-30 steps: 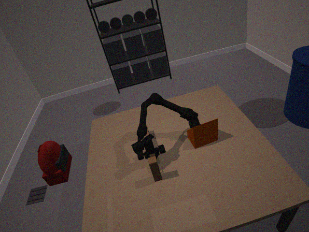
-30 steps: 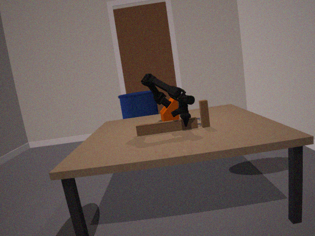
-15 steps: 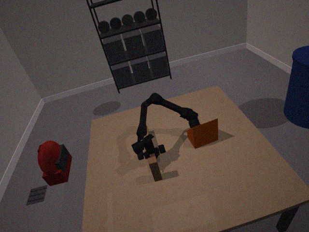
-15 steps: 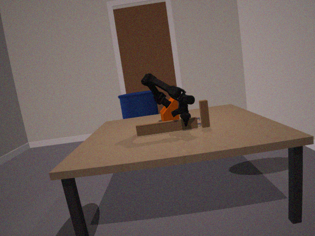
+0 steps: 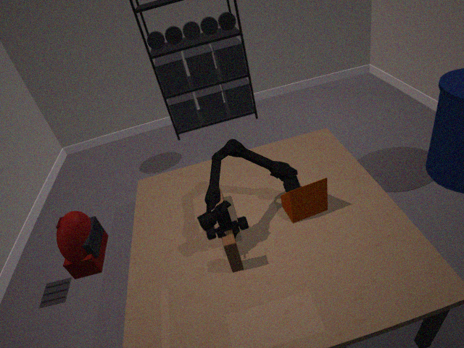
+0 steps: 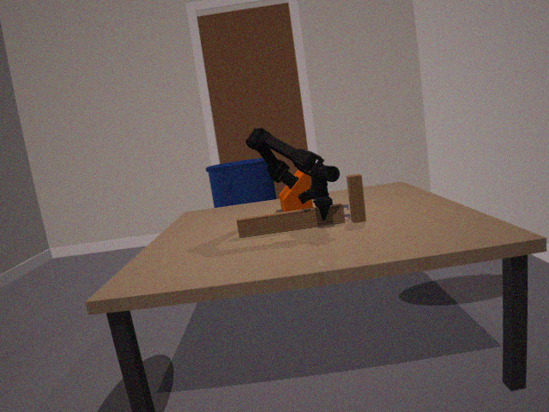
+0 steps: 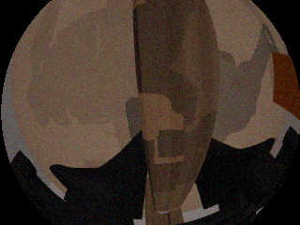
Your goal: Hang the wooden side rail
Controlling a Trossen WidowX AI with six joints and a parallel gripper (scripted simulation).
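Now: gripper tip 1 cm short of the headboard post, 13 cm to the right of it and 6 cm below it.
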